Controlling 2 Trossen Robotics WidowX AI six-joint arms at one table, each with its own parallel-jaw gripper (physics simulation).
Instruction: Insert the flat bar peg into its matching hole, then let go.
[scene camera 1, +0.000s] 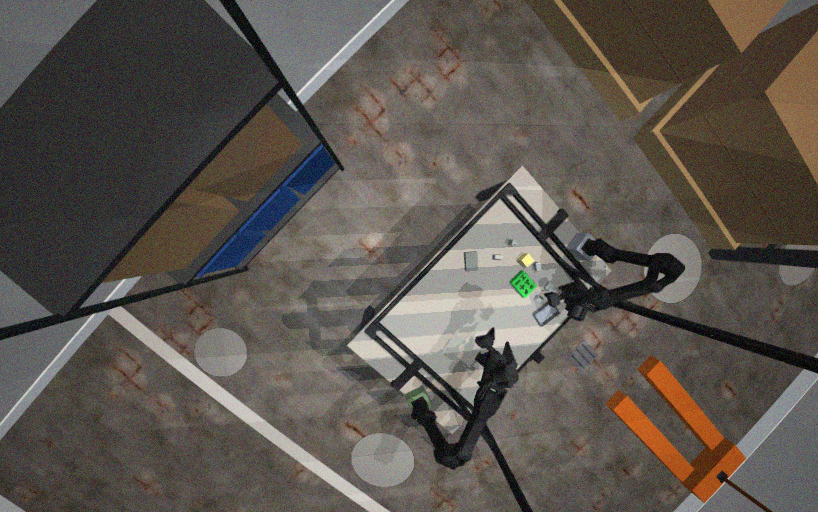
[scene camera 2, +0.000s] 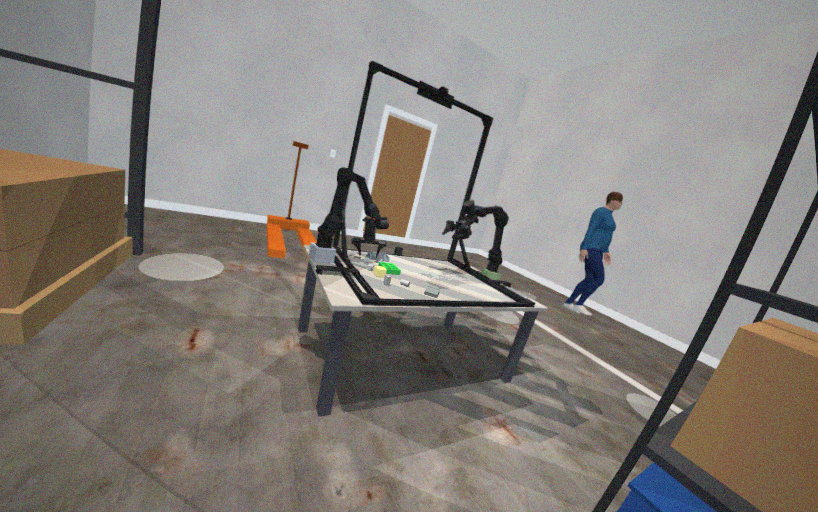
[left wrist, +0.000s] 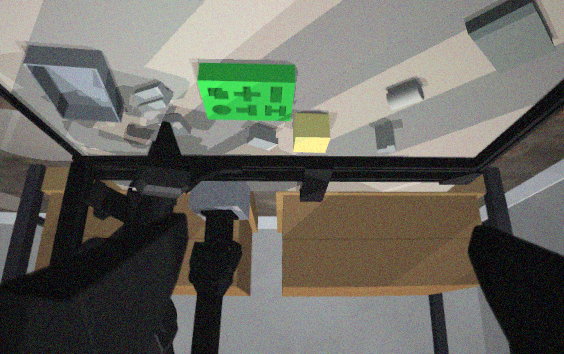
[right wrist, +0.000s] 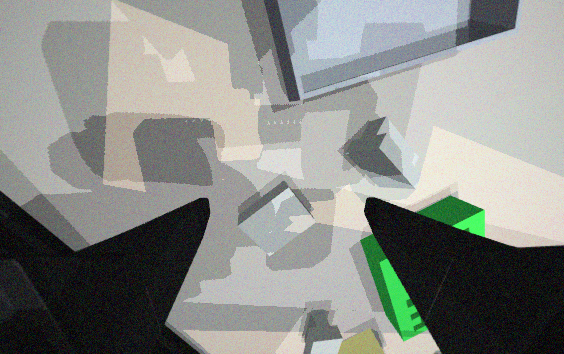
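The green hole block (scene camera 1: 523, 283) (scene camera 2: 390, 267) (left wrist: 247, 95) (right wrist: 391, 281) lies on the table near the right arm's side. A grey rectangular peg (right wrist: 275, 218) lies flat on the table beside it, and I take it for the flat bar peg. My right gripper (scene camera 1: 551, 299) (scene camera 2: 368, 246) (right wrist: 288, 204) is open and empty, and it hangs just above this peg with a finger on either side. My left gripper (scene camera 1: 498, 339) (scene camera 2: 453, 227) is open and empty, raised over the table's other side, far from the block.
A grey tray (scene camera 1: 539, 317) (right wrist: 280, 53) lies by the right gripper. A yellow cube (scene camera 1: 527, 260) (left wrist: 311, 135) and several loose grey pegs (right wrist: 382, 154) (left wrist: 405, 93) (scene camera 1: 471, 260) lie around the block. A black frame (scene camera 1: 437, 254) rims the table. A person (scene camera 2: 597, 254) walks by.
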